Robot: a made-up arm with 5 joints. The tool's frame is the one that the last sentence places.
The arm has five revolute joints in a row. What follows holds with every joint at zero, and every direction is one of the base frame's. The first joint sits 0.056 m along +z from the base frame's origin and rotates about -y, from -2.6 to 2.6 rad. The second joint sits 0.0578 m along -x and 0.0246 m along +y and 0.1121 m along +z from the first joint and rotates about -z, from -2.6 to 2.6 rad. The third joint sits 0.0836 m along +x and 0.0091 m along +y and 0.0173 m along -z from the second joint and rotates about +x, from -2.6 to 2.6 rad. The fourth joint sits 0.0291 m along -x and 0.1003 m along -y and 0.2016 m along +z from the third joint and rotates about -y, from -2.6 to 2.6 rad. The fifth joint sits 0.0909 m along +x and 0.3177 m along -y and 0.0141 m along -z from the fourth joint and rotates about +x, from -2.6 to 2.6 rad. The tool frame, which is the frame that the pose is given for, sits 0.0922 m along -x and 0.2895 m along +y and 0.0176 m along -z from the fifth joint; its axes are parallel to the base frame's.
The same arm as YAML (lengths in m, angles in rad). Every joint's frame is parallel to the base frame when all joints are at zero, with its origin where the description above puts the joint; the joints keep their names.
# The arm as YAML. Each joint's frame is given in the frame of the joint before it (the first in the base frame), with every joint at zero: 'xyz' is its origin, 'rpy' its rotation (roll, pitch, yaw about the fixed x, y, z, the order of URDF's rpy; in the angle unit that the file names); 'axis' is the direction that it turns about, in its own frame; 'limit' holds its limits. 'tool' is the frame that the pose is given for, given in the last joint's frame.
units:
  length: m
  angle: rad
joints:
  - name: joint 1
    type: revolute
    origin:
      xyz: [0.0, 0.0, 0.056]
      rpy: [0.0, 0.0, 0.0]
    axis: [0.0, -1.0, 0.0]
    limit:
      lower: -2.6
      upper: 2.6
  - name: joint 2
    type: revolute
    origin:
      xyz: [-0.0578, 0.0246, 0.1121]
      rpy: [0.0, 0.0, 0.0]
    axis: [0.0, 0.0, -1.0]
    limit:
      lower: -2.6
      upper: 2.6
  - name: joint 3
    type: revolute
    origin:
      xyz: [0.0836, 0.0091, -0.0173]
      rpy: [0.0, 0.0, 0.0]
    axis: [1.0, 0.0, 0.0]
    limit:
      lower: -2.6
      upper: 2.6
  - name: joint 4
    type: revolute
    origin:
      xyz: [-0.0291, -0.1003, 0.2016]
      rpy: [0.0, 0.0, 0.0]
    axis: [0.0, -1.0, 0.0]
    limit:
      lower: -2.6
      upper: 2.6
  - name: joint 5
    type: revolute
    origin:
      xyz: [0.0909, -0.3177, -0.0141]
      rpy: [0.0, 0.0, 0.0]
    axis: [1.0, 0.0, 0.0]
    limit:
      lower: -2.6
      upper: 2.6
tool:
  origin:
    xyz: [-0.0922, 0.2895, -0.0176]
    rpy: [0.0, 0.0, 0.0]

